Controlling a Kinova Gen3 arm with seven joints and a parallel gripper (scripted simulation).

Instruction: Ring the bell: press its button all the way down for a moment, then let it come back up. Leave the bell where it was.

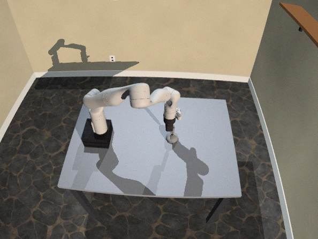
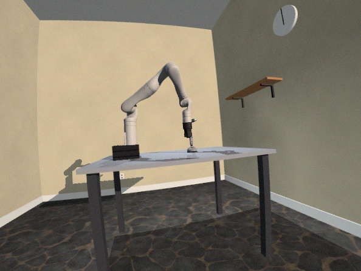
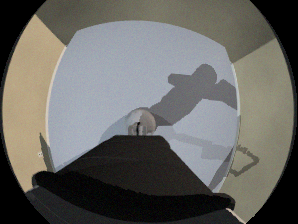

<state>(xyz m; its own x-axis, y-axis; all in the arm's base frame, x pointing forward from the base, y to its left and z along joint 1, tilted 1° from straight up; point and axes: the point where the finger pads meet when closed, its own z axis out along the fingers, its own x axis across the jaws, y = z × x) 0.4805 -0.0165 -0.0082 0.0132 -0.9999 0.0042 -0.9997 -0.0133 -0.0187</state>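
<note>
My hand is 30 mm above the bell button. Also, from my hand: silver dome bell: 40 mm below.
</note>
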